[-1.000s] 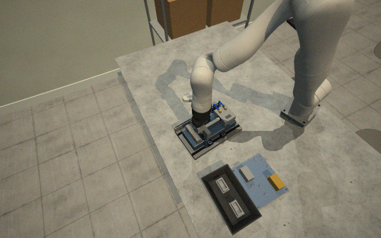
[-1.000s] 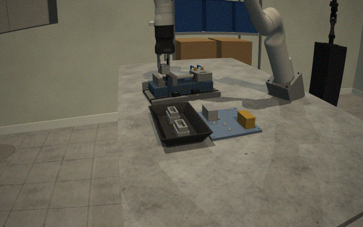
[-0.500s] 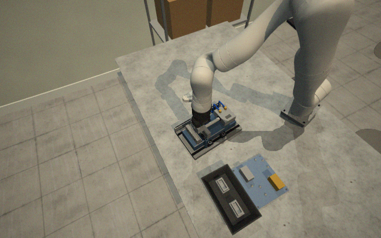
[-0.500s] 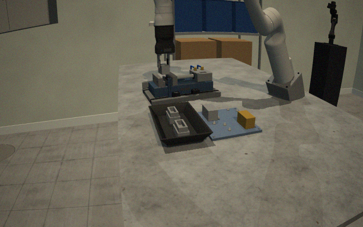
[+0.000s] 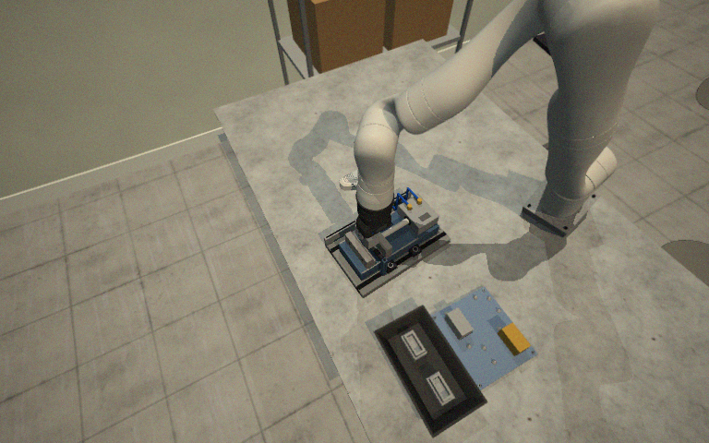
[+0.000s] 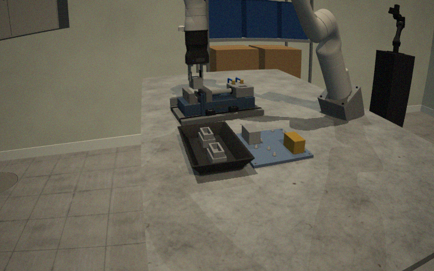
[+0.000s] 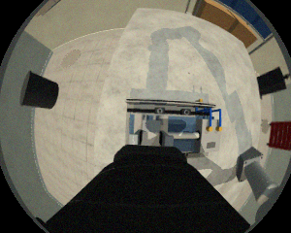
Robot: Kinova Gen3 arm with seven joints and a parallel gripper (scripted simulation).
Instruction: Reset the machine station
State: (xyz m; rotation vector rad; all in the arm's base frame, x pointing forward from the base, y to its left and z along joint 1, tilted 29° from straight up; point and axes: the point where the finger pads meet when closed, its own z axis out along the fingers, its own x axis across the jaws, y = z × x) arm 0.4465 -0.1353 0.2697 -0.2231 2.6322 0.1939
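The fixed jaw lies 7 cm below my hand, 3 cm ahead of it and 1 cm to the left of it. Round my hand: gray blank 26 cm to the left, 13 cm behind, 12 cm below; then vise 11 cm below, 7 cm behind, 1 cm to the right; then infeed plate 30 cm to the left, 18 cm behind, 14 cm below.
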